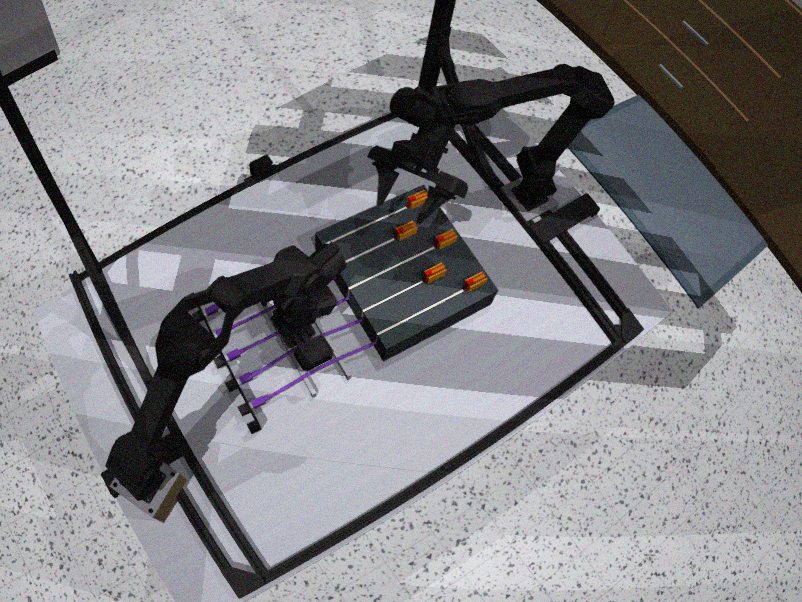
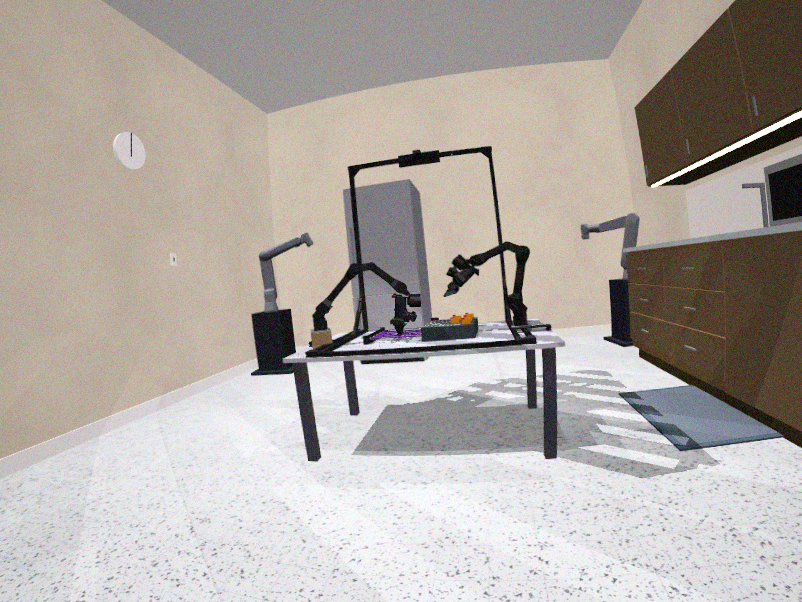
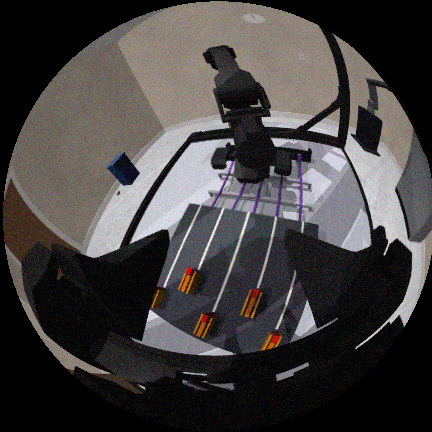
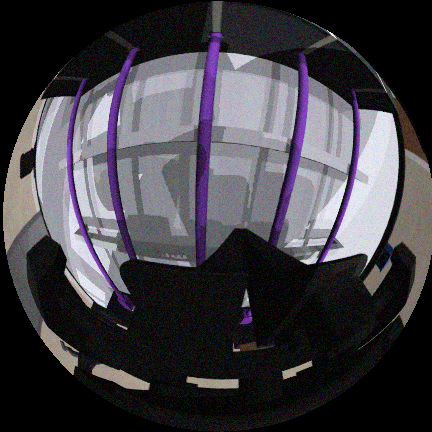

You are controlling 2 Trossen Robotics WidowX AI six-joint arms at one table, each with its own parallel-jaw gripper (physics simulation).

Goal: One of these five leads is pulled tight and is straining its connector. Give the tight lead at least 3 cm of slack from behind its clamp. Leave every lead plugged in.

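Places are measured from the left arm's base along level axes (x ahead, y left, z up), in metres.
Pixels of known places: left gripper, fingertip midpoint: (image 1: 397,214) (image 2: 445,294) (image 3: 228,235); right gripper, fingertip midpoint: (image 1: 292,343) (image 2: 399,337) (image 4: 239,234); left arm's base at its link origin: (image 1: 529,195) (image 2: 520,324); right arm's base at its link origin: (image 1: 143,479) (image 2: 320,329).
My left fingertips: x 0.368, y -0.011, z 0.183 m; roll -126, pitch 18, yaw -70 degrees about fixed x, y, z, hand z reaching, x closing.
Observation:
Ahead of a thing's pixels: the offset from my left fingertips to its top centre. "pt": to the spot under its first point. Level surfaces: height alone.
A dark board @(0.142 m down) (image 1: 464,259) (image 3: 231,257) carries five white tracks, each ending in an orange clamp, such as the nearest clamp (image 1: 475,280) (image 3: 271,340) and the farthest clamp @(0.072 m right, 0.111 m back, 0.117 m down) (image 1: 417,198). Five purple leads (image 1: 285,388) (image 3: 278,197) (image 4: 204,132) run side by side from the board's edge to black connector blocks @(pt 0.144 m left, 0.385 m ahead, 0.183 m down) (image 1: 253,418). My right gripper (image 1: 313,356) (image 2: 396,325) (image 4: 239,234) is shut and empty, low over the leads, between the middle lead and its neighbour. My left gripper (image 1: 403,209) (image 2: 452,289) (image 3: 228,235) is open and empty, held above the clamp end of the board.
Two thin grey bars @(pt 0.137 m left, 0.191 m ahead, 0.187 m down) (image 1: 341,366) cross under the leads. A black frame (image 1: 482,444) rims the table, with a gantry post (image 1: 435,42) at the back. A wooden cabinet (image 1: 638,36) and a blue floor mat (image 1: 650,179) lie off to the right.

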